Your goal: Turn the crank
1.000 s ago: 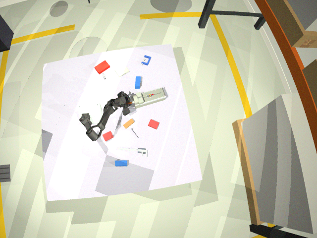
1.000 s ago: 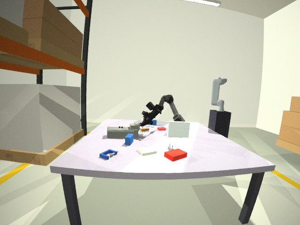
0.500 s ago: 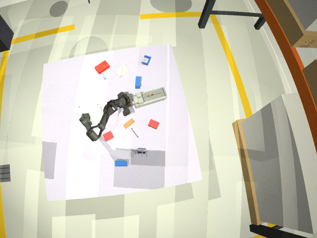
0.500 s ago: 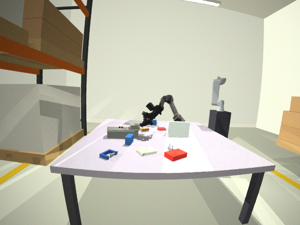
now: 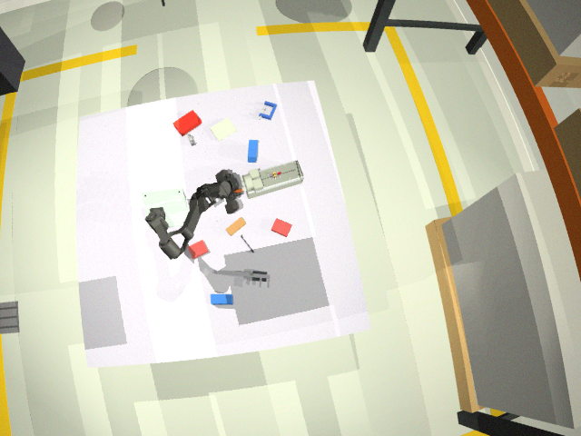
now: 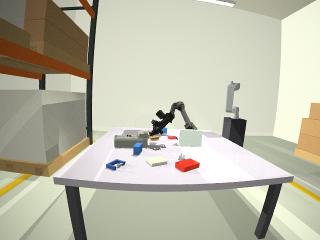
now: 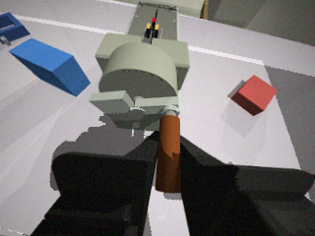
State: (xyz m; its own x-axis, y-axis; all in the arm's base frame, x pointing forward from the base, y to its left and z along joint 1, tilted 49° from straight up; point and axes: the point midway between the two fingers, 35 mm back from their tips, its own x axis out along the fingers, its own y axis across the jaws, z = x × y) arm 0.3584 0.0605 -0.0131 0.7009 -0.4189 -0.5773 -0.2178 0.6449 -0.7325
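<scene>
The brown block is 140 mm to the right of my gripper tip, 60 mm below it and 40 mm behind it. The rest, counted from my gripper tip: red pointer 180 mm ahead, 70 mm to the left, 10 mm above; then crank 20 mm above, 10 mm to the left; then orange-brown crank handle 20 mm behind, 20 mm above.
</scene>
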